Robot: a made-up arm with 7 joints.
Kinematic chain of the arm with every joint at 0, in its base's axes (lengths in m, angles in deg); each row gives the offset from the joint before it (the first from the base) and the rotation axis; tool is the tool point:
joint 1: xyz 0 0 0.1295 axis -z
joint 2: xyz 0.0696 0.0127 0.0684 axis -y
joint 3: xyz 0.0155 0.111 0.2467 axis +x
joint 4: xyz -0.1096 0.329 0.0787 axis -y
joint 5: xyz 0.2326 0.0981 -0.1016 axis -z
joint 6: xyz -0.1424 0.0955 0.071 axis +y
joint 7: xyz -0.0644 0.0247 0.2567 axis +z
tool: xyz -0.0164 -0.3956 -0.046
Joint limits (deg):
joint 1: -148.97..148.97
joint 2: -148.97..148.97
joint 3: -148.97..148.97
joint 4: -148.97..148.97
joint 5: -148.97..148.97
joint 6: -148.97..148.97
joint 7: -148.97..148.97
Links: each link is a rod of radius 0.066 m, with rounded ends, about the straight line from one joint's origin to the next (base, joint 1, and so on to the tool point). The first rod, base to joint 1, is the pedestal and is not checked.
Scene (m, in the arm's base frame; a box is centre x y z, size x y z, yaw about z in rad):
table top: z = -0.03
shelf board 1: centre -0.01 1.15 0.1 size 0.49 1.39 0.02 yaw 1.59
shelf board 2: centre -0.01 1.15 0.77 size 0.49 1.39 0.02 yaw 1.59
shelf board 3: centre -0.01 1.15 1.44 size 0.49 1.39 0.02 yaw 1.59
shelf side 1: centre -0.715 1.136 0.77 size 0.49 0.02 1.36 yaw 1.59
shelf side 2: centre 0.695 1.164 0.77 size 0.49 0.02 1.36 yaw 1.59
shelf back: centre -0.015 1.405 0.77 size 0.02 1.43 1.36 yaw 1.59
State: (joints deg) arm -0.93 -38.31 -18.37 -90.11 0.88 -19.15 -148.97
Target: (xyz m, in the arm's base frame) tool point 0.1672 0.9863 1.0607
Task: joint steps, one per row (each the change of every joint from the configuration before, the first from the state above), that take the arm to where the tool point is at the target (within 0.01 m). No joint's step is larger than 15 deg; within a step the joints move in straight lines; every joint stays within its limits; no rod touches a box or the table.
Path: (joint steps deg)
1: -1.75 -5.78 -2.51 8.68 -12.76 -3.49 0.00
2: -1.75 -5.79 -2.50 8.68 -12.77 -3.48 0.00
3: -1.74 -5.78 -2.51 8.69 -12.76 -3.49 0.00
4: -1.75 -5.79 -2.51 8.68 -12.77 -3.49 0.00
5: -1.75 -5.78 -2.51 8.68 -12.76 -3.48 0.00
6: -1.75 -5.79 -2.50 8.68 -12.76 -3.49 0.00
7: -0.39 9.84 10.06 -10.85 13.42 2.21 4.35
8: -0.40 9.84 10.06 -10.85 13.41 2.20 4.35
9: -0.40 9.84 10.06 -10.86 13.42 2.21 4.35
10: -0.39 9.84 10.06 -10.85 13.42 2.20 4.35
11: -0.40 9.83 10.06 -10.85 13.42 2.21 4.35
12: 0.43 -0.93 4.94 0.82 10.63 -1.75 -4.81
13: 0.44 -0.94 4.94 0.82 10.62 -1.74 -4.80
14: 0.43 -0.94 4.95 0.82 10.63 -1.75 -4.81

